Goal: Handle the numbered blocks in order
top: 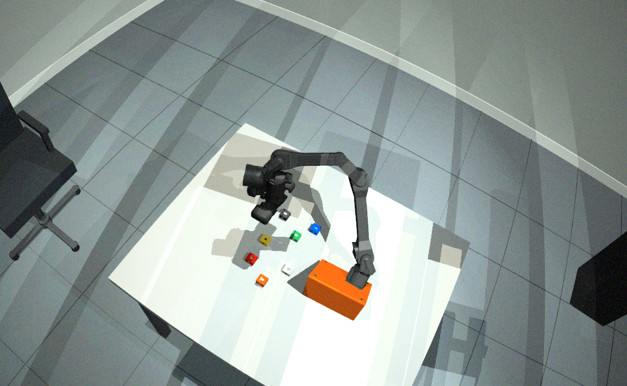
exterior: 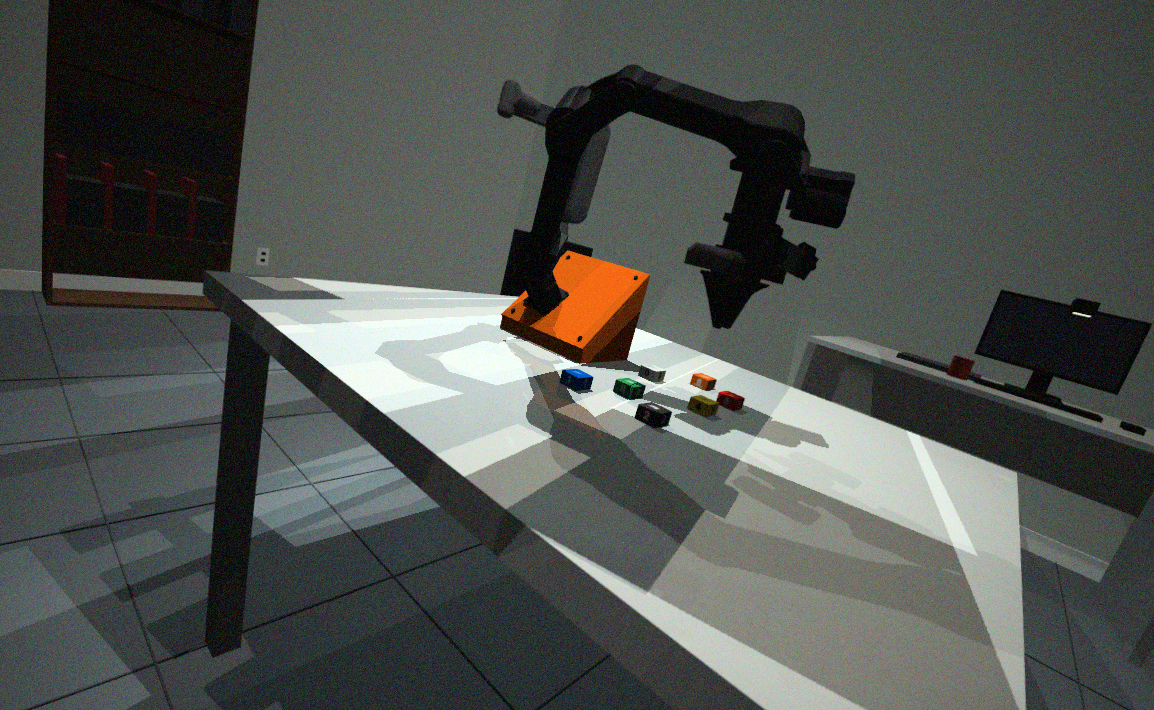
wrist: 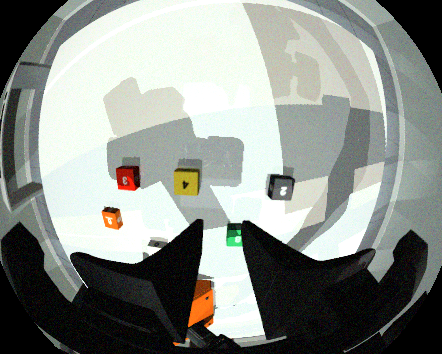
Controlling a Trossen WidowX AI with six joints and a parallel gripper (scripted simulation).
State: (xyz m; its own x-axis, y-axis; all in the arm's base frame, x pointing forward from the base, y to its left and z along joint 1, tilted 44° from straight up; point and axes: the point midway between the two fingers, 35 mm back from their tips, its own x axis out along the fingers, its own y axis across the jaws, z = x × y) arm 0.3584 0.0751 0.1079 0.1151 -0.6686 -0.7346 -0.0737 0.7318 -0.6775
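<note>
My gripper tip is now 130 mm to the right of the red block marked 3, 120 mm above it and 20 mm past it. Also, from my gripper tip: black block (120 mm below, 90 mm to the right, 10 mm behind); then green block (120 mm below, 90 mm behind, 40 mm to the right); then yellow block (120 mm below, 40 mm to the left, 10 mm behind).
</note>
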